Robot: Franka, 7 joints.
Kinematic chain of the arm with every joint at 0, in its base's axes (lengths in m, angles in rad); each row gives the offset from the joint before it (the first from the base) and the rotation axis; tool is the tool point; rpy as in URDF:
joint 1: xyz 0 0 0.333 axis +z
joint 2: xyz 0 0 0 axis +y
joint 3: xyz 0 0 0.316 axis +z
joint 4: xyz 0.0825 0 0 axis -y
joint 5: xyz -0.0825 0 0.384 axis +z
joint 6: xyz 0 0 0 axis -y
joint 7: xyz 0.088 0 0 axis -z
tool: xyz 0 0 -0.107 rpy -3.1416 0 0
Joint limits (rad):
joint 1: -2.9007..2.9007
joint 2: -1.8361..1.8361
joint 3: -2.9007..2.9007
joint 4: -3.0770..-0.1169
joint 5: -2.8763..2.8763
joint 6: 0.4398..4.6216
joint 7: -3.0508..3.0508
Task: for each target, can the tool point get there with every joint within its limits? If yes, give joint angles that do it. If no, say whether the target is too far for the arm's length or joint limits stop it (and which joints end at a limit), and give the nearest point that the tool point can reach.
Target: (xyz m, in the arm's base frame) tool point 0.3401 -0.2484 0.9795
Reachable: yes | joints -0.9614 0.2424 0.1802 -0.8246 -0.7427 3.9002 0.1090
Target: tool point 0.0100 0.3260 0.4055
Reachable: yes | joints 0.3946 -0.7364 0.7201 -2.6546 -1.9411 3.7839 -2.5128
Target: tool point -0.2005 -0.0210 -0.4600
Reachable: no: joint limits stop it (at a limit: joint 1, joint 2) | nearest point -0.2130 -0.0282 -0.3557 | short by 0.105 m
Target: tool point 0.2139 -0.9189 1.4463
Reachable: no: too far | nearest point 0.1257 -0.5402 0.9875 | short by 0.601 m
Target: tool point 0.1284 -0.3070 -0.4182
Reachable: no: joint limits stop it (at a limit: joint 2) | nearest point 0.1265 -0.3024 -0.3589 | short by 0.060 m
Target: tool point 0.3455 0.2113 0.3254
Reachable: yes | joints -0.6250 -0.0860 0.8823 -2.5225 1.3207 1.3895 -2.2508
